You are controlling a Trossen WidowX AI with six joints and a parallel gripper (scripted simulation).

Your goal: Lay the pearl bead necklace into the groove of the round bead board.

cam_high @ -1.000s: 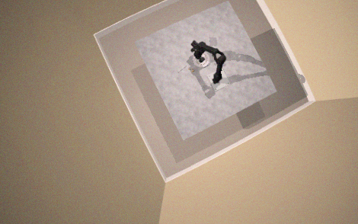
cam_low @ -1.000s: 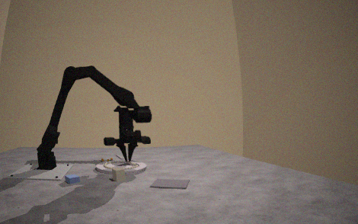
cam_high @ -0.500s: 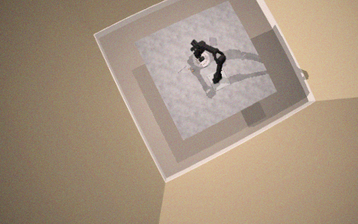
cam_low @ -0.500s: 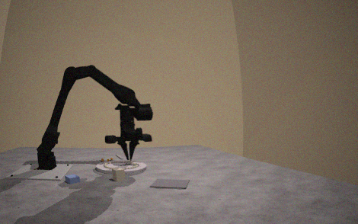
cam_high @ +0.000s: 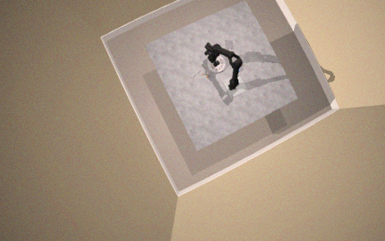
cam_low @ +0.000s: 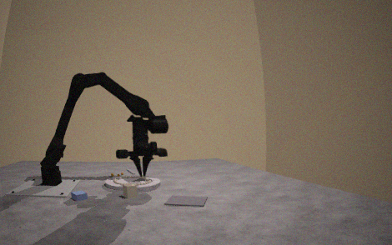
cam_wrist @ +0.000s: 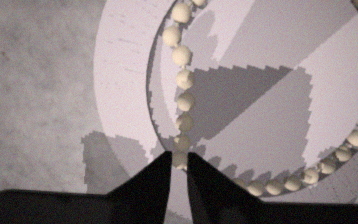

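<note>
Now: the round bead board 40 mm behind my gripper tip, 50 mm to the right of it and 10 mm below it. From my gripper tip the other things lie so: flat grey plate (110 mm ahead, 280 mm to the right, 20 mm below); then cream cube (40 mm behind, 220 mm to the right); then blue block (190 mm behind, 250 mm to the right, 10 mm below).
</note>
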